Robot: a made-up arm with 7 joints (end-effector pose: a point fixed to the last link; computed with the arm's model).
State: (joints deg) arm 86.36 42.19 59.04 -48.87 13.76 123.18 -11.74
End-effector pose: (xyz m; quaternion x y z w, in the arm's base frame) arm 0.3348 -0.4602 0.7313 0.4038 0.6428 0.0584 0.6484
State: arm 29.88 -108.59 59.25 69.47 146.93 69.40 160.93
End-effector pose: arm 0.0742 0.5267 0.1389 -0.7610 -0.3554 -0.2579 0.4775
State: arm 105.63 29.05 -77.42 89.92 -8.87 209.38 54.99
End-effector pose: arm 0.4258 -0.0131 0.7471 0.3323 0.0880 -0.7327 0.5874
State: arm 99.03 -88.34 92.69 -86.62 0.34 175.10 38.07
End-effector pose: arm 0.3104 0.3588 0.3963 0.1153 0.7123 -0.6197 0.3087
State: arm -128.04 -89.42 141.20 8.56 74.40 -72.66 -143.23
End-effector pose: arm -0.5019 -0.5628 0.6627 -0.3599 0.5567 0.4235 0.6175
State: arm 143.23 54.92 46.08 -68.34 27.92 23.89 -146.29
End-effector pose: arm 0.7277 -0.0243 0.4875 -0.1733 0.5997 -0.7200 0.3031
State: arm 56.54 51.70 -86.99 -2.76 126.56 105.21 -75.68
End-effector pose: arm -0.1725 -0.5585 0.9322 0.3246 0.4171 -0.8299 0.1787
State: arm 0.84 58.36 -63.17 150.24 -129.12 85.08 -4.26
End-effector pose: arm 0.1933 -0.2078 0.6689 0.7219 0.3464 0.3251 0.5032
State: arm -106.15 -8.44 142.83 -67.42 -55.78 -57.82 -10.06
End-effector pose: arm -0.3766 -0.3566 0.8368 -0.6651 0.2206 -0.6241 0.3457
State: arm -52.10 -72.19 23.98 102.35 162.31 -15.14 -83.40
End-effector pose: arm 0.4727 -0.1023 0.1114 -0.1136 0.5089 -0.6415 0.5626
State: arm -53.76 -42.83 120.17 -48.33 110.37 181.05 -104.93
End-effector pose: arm 0.0450 -0.4870 0.8609 -0.1415 0.7891 -0.1894 0.5669
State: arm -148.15 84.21 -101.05 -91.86 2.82 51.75 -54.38
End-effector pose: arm 0.4058 -0.2384 0.5128 -0.5379 0.2985 -0.7826 0.0951
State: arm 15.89 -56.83 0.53 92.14 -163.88 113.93 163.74
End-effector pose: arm 0.4043 0.2472 0.2382 -0.9835 -0.1563 -0.0609 0.0685
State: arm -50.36 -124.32 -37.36 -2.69 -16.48 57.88 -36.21
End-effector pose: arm 0.4810 -0.5538 0.0617 0.9018 0.2197 -0.0642 0.3665
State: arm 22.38 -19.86 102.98 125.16 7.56 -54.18 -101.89
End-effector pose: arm -0.1697 0.2561 0.4534 0.4068 -0.6027 0.6850 0.0445
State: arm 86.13 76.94 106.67 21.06 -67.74 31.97 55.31
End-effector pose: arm -0.0666 -0.8553 0.5441 0.2373 -0.3210 -0.3431 0.8502
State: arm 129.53 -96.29 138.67 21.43 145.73 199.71 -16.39
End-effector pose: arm -0.3596 0.5473 0.5756 0.6392 0.0917 -0.2905 0.7062
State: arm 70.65 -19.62 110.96 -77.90 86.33 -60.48 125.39
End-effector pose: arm 0.5287 0.0020 0.9038 -0.1453 -0.6494 0.5213 0.5343
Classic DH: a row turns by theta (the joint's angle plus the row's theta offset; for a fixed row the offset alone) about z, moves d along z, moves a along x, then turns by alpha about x. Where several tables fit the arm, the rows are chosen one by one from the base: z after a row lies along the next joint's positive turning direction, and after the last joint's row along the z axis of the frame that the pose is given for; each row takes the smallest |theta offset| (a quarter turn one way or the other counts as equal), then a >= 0, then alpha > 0; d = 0 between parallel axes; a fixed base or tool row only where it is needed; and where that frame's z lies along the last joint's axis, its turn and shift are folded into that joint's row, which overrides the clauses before.
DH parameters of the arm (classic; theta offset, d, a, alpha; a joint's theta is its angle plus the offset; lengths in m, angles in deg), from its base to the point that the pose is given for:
joint 1: 0 0.434 0 90
joint 2: 0 0.056 0 -90
joint 3: 0 0.332 0.02 -90
joint 4: 0 0.062 -0.025 90
joint 5: 0 0.425 0 90
joint 6: 90 0.094 0.1 90
joint 7: 0 0.014 0 0

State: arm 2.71 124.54 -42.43 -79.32 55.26 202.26 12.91
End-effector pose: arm -0.2745 0.1476 0.0146 -0.4280 0.5271 -0.7312 0.0658
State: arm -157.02 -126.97 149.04 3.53 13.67 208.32 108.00
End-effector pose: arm -0.5137 -0.2166 0.0776 -0.6402 0.5557 -0.0757 0.5250
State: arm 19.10 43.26 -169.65 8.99 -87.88 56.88 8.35
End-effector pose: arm -0.4488 -0.3503 1.0755 0.1625 -0.5079 -0.4615 0.7090
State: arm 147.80 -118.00 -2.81 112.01 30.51 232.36 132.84
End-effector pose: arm 0.0634 0.0246 0.0974 -0.6496 -0.1368 0.3663 0.6520
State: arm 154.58 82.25 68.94 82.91 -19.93 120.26 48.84
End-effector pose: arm 0.3209 -0.4914 0.6369 0.6246 -0.0910 0.2313 0.7404
